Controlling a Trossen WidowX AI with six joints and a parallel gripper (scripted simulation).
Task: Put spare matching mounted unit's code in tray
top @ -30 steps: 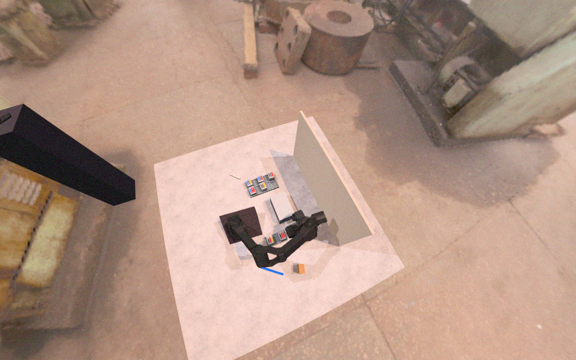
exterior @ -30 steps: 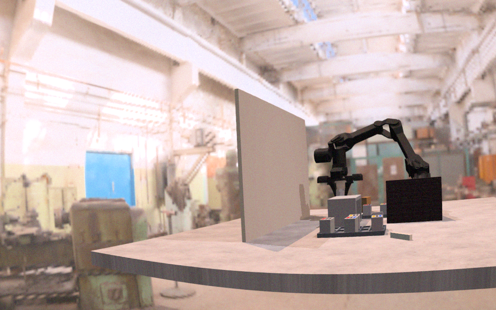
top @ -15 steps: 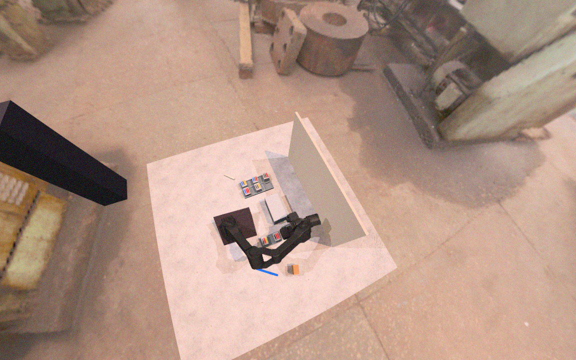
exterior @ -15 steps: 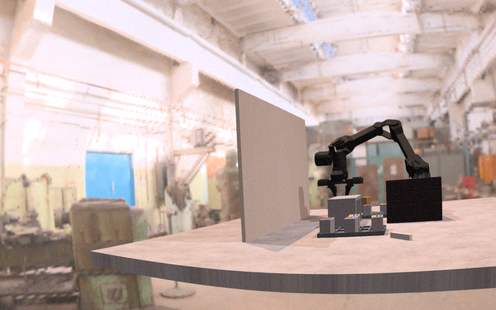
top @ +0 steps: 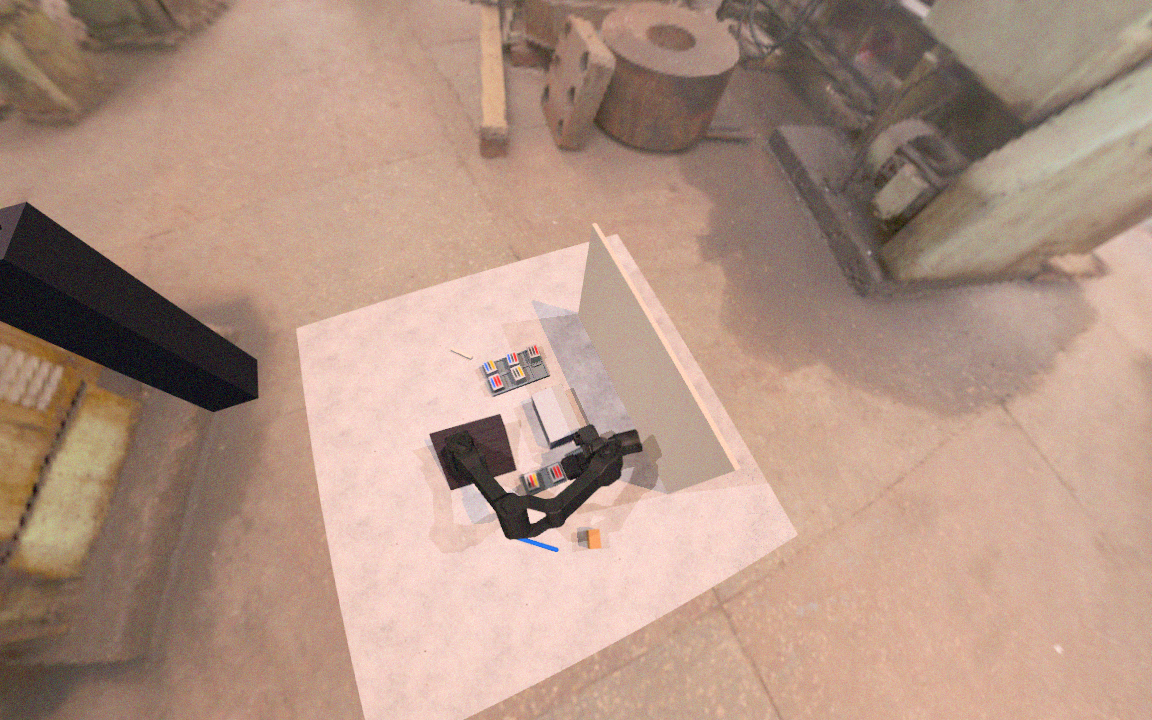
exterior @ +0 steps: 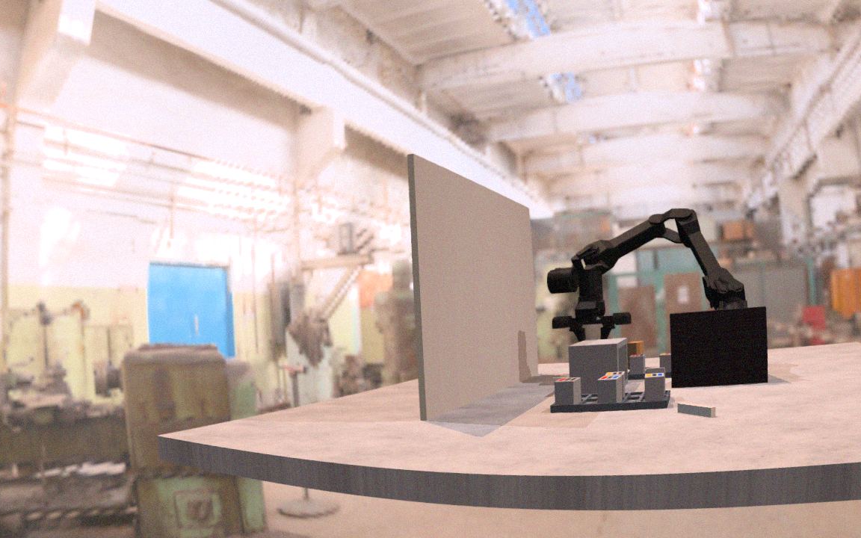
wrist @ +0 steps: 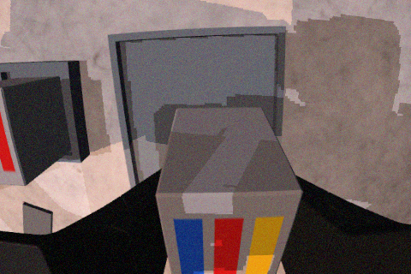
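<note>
The grey tray lies 5 cm below my gripper tip and 1 cm behind it. From my gripper tip the other things lie so: grey mounted unit 18 cm to the left, 5 cm behind; upright board 19 cm ahead, 18 cm to the left, 17 cm above.
</note>
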